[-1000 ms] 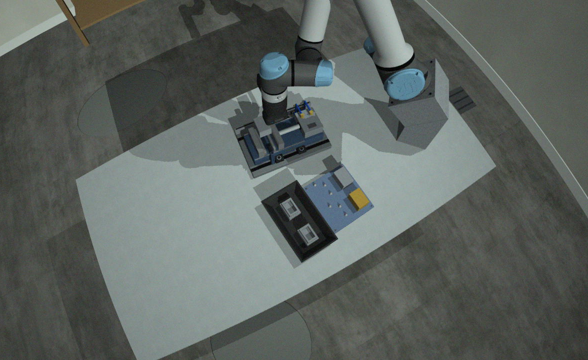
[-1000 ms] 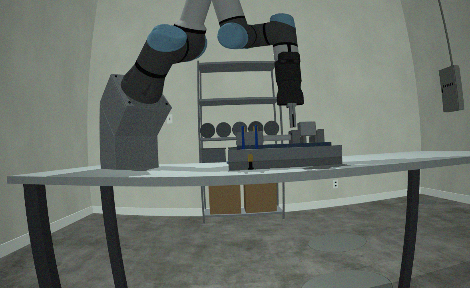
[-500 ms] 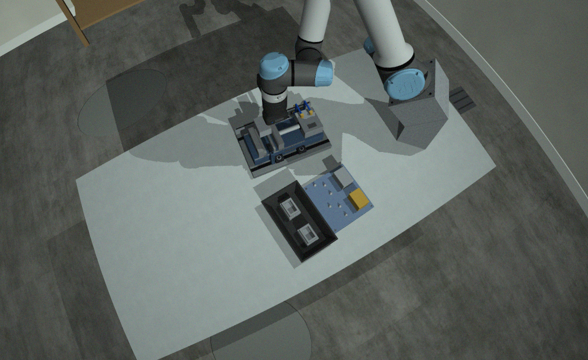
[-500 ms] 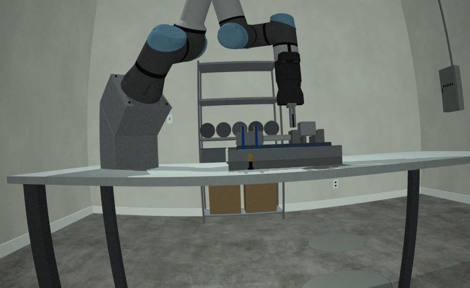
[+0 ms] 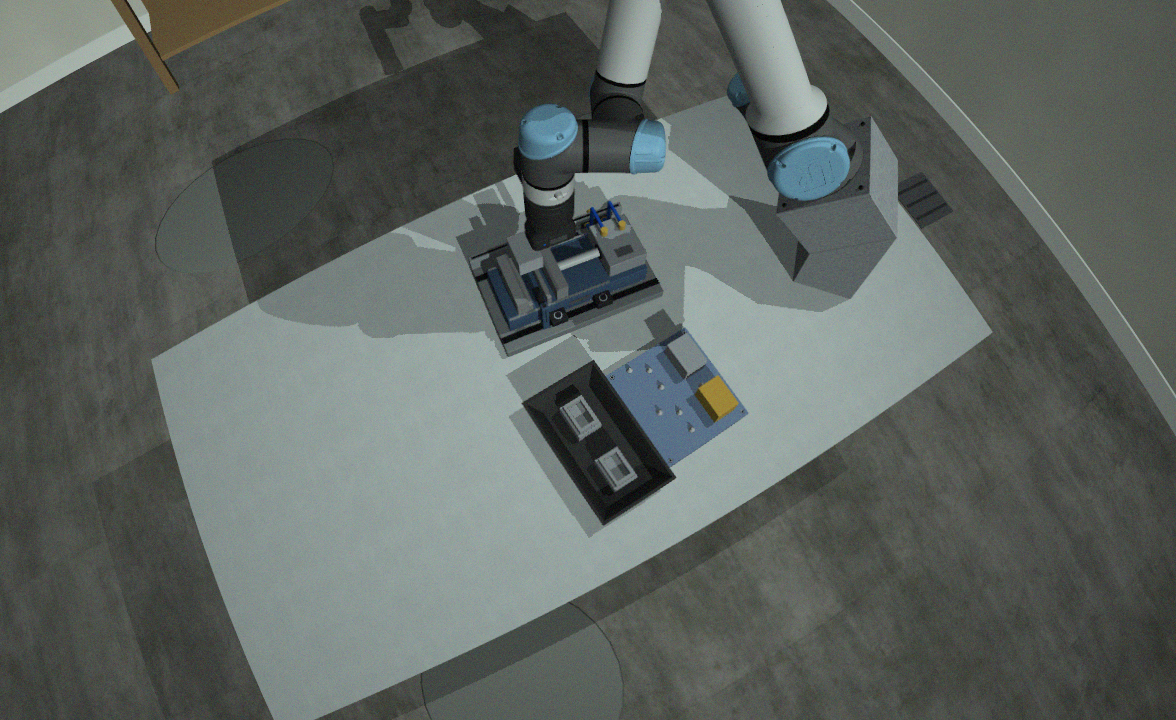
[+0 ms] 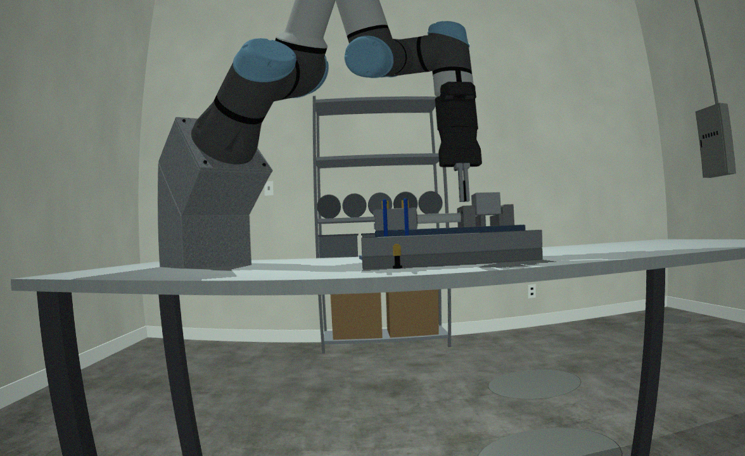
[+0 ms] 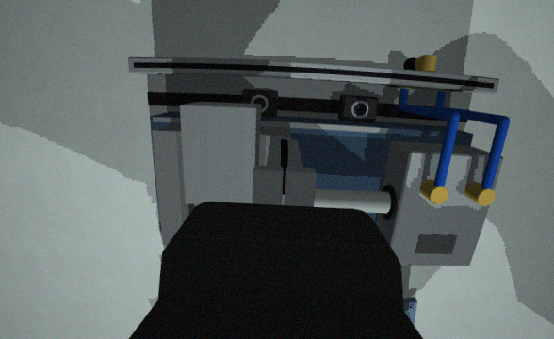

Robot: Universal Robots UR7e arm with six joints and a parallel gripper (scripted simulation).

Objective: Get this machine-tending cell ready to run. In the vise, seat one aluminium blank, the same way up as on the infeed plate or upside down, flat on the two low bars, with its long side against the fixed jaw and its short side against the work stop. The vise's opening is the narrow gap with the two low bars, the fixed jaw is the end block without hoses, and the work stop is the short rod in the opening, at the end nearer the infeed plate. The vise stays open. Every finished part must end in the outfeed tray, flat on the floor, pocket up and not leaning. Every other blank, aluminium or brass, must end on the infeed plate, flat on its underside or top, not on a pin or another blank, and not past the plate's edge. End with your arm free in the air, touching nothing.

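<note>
My hand is 4 cm past the piston rod, 4 cm to the right of it and 4 cm above it. Also, from my hand: fixed jaw: 8 cm ahead, 3 cm to the left, 4 cm below; then vise: 2 cm behind, 4 cm to the left, 8 cm below; then hose block: 12 cm behind, 5 cm to the left, 4 cm below.
</note>
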